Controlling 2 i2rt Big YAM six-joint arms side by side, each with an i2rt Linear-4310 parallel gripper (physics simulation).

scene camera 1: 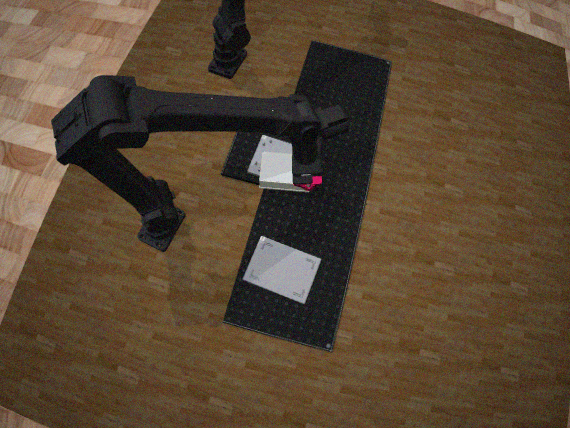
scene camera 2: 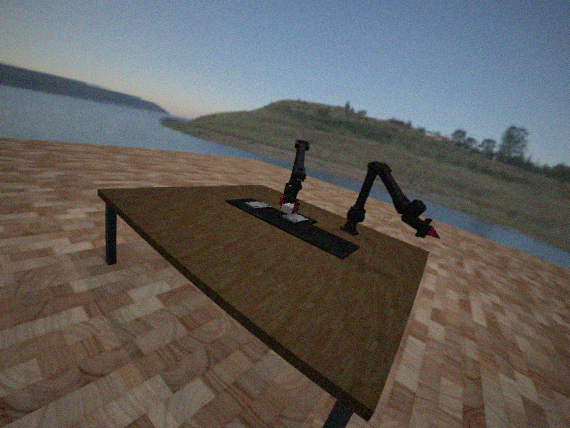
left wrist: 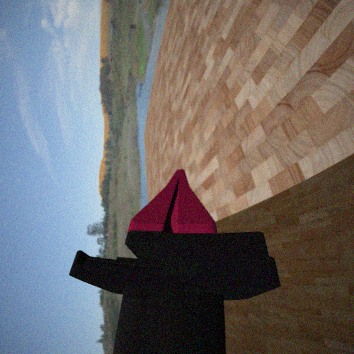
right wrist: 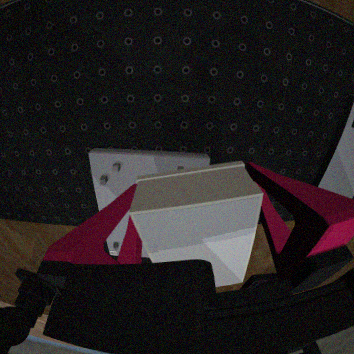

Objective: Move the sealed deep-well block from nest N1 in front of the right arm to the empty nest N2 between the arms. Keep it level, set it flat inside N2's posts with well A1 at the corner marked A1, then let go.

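Places are measured from the left arm's base along level axes (x left, y back, z up), in millimetres.
Pixels of known places: left gripper, fingertip midpoint: (scene camera 2: 439, 238) (left wrist: 180, 173); right gripper, fingertip midpoint: (scene camera 1: 308, 175) (scene camera 2: 286, 210) (right wrist: 191, 179); left arm's base, link origin: (scene camera 1: 227, 62) (scene camera 2: 348, 231) (right wrist: 41, 281); right arm's base, link origin: (scene camera 1: 162, 226) (right wrist: 263, 281).
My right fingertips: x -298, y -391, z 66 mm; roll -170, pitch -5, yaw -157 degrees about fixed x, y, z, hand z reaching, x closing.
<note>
For each thing: its middle in the pictures, then the offset to it from my right fingertips. Level surfaces: height alone.
- sealed deep-well block, body centre: (right wrist: 198, 239) (scene camera 1: 285, 171) (scene camera 2: 290, 208) dx -19, dy +57, dz +7 mm
- overlaps nest N2, body centre: (right wrist: 148, 217) (scene camera 1: 283, 161) (scene camera 2: 295, 217) dx +30, dy +82, dz -43 mm
- Nest N1, body centre: (scene camera 1: 282, 269) (scene camera 2: 258, 204) dx -243, dy -34, dz -45 mm
- black perforated mat, surface height: dz -53 mm
- brown wooden table, surface height: dz -67 mm
The sealed deep-well block (scene camera 1: 276, 167) (scene camera 2: 287, 208) (right wrist: 192, 220), pale with a grey-beige side, is held between the magenta fingers of my right gripper (scene camera 2: 289, 205) (right wrist: 191, 179). It looks roughly level, above the mat, and overlaps nest N2 (scene camera 1: 254, 162) (scene camera 2: 298, 219) (right wrist: 135, 162) in the views. N2 is a pale plate with small grey posts, partly hidden by block and arm; block–post contact cannot be made out. Nest N1 (scene camera 1: 282, 270) (scene camera 2: 258, 205) (right wrist: 342, 170) bears no block. Well A1 and the corner marks are unreadable. My left gripper (scene camera 2: 433, 232) (left wrist: 180, 173) is shut and empty, away from the nests.
Both nests are on a black perforated mat (scene camera 1: 345, 80) (scene camera 2: 340, 247) (right wrist: 158, 55) on the brown wooden table (scene camera 1: 440, 250) (scene camera 2: 300, 295). The right arm spans over the mat in scene camera 1. The left arm points past the table edge in scene camera 2.
</note>
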